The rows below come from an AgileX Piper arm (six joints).
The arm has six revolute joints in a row. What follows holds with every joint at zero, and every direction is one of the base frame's.
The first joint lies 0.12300 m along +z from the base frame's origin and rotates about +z.
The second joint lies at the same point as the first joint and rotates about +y.
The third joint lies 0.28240 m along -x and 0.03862 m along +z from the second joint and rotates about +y.
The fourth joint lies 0.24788 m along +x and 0.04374 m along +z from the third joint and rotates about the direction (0.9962, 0, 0.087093).
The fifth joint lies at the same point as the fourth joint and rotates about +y.
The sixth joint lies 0.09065 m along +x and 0.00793 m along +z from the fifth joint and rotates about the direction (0.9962, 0, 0.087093).
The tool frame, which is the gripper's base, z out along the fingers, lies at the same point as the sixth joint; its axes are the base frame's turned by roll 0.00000, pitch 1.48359 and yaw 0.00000 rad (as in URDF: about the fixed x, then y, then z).
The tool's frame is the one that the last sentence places.
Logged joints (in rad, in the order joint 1, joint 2, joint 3, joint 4, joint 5, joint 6), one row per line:
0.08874 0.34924 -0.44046 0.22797 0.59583 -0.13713
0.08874 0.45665 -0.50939 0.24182 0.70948 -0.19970
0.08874 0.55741 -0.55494 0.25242 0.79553 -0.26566
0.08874 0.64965 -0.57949 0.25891 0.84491 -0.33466
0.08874 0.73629 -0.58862 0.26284 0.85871 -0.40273
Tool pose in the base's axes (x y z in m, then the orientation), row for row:
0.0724 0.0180 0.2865 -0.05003 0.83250 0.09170 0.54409
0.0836 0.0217 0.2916 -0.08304 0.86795 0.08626 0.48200
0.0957 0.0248 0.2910 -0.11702 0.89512 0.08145 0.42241
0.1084 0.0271 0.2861 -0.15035 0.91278 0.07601 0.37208
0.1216 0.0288 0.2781 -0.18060 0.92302 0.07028 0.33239
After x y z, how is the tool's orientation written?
As a quaternion, x y z w.
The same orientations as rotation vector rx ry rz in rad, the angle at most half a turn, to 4 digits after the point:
-0.1187 1.9755 0.2176
-0.2024 2.1157 0.2103
-0.2930 2.2411 0.2039
-0.3854 2.3396 0.1948
-0.4718 2.4113 0.1836

